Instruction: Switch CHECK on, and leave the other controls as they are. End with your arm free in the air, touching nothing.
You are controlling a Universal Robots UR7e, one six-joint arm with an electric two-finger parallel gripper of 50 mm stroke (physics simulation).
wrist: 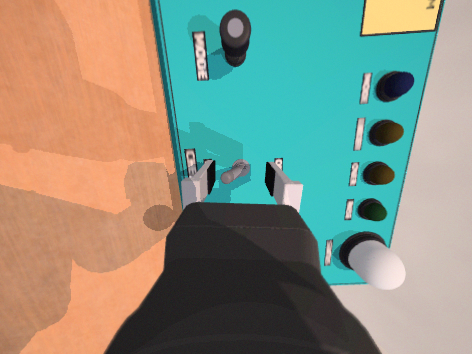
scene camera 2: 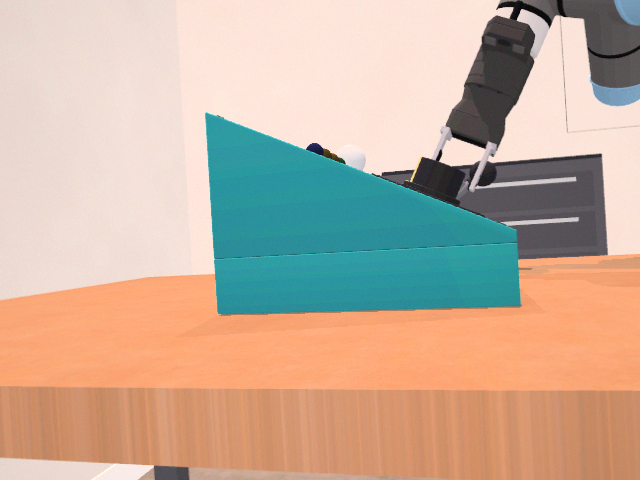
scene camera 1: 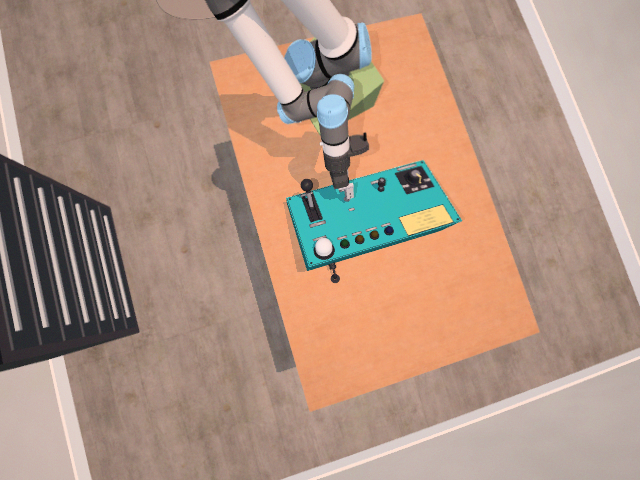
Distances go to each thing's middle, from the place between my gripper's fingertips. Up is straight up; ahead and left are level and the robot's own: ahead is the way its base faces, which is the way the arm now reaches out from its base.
Labels:
Right now my hand is 9 cm short of the teal sloped console (scene camera 2: 294, 230), 6 cm to the right of it and 2 cm above it.

